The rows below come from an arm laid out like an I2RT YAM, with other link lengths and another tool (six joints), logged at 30 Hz.
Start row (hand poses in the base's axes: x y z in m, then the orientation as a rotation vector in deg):
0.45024, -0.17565, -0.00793, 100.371, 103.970, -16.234
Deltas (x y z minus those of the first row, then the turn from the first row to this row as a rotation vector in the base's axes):
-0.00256, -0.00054, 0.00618, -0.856, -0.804, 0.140
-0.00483, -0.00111, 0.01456, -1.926, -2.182, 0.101
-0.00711, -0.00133, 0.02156, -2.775, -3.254, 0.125
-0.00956, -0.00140, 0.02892, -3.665, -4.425, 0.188
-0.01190, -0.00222, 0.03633, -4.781, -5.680, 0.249
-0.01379, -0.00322, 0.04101, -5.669, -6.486, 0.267
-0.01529, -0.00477, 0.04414, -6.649, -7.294, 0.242
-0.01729, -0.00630, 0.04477, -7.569, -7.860, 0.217
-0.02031, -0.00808, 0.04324, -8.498, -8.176, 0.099
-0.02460, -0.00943, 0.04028, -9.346, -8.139, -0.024
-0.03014, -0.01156, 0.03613, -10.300, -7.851, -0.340
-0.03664, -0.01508, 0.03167, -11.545, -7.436, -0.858
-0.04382, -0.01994, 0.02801, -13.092, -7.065, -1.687
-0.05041, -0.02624, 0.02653, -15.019, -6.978, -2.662
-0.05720, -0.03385, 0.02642, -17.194, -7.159, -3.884
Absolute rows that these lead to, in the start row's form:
0.44768, -0.17619, -0.00175, 99.527, 103.143, -16.171
0.44541, -0.17676, 0.00663, 98.613, 101.672, -15.835
0.44313, -0.17698, 0.01363, 97.838, 100.566, -15.568
0.44068, -0.17705, 0.02099, 96.979, 99.406, -15.232
0.43834, -0.17787, 0.02840, 95.953, 98.088, -15.011
0.43645, -0.17887, 0.03308, 95.197, 97.150, -15.020
0.43495, -0.18042, 0.03621, 94.416, 96.137, -15.119
0.43295, -0.18195, 0.03684, 93.718, 95.319, -15.380
0.42993, -0.18373, 0.03531, 93.140, 94.596, -15.903
0.42564, -0.18508, 0.03235, 92.682, 94.148, -16.671
0.42010, -0.18721, 0.02820, 92.364, 93.668, -17.817
0.41360, -0.19073, 0.02374, 92.043, 92.977, -19.379
0.40642, -0.19559, 0.02008, 91.770, 91.860, -21.250
0.39983, -0.20189, 0.01860, 91.295, 90.248, -23.203
0.39304, -0.20950, 0.01849, 90.794, 88.135, -25.174

